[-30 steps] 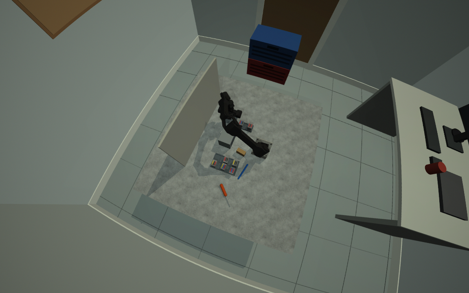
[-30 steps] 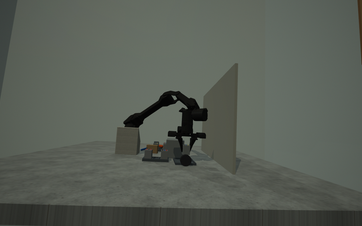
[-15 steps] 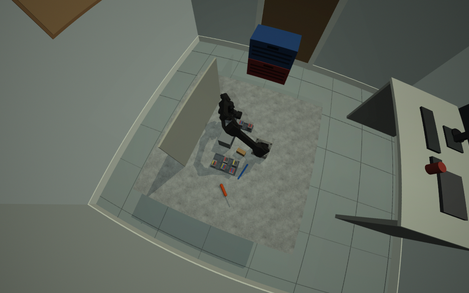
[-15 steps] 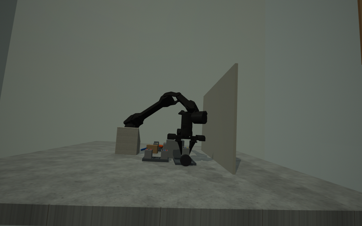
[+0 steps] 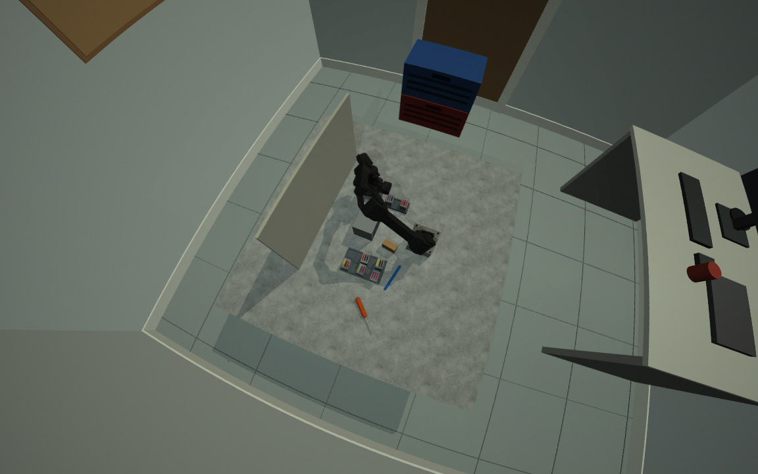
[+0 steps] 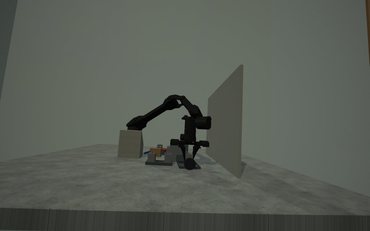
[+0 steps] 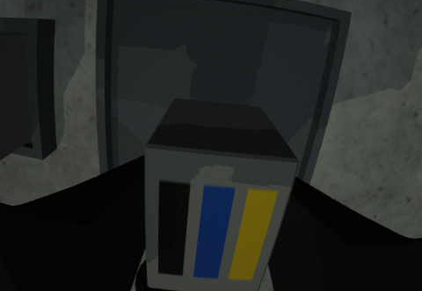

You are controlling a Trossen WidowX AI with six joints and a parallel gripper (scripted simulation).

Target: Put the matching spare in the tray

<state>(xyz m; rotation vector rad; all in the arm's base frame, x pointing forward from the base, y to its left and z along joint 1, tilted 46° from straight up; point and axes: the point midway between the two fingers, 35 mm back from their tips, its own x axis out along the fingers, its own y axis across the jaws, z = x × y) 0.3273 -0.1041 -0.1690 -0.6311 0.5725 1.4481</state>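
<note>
Now: the dark tray 20 mm below my gripper tip. Round my gripper tip: black tape roll (80 mm to the right); then grey mounted unit (40 mm behind, 180 mm to the left, 30 mm above); then tan cardboard box (180 mm behind, 250 mm to the left).
</note>
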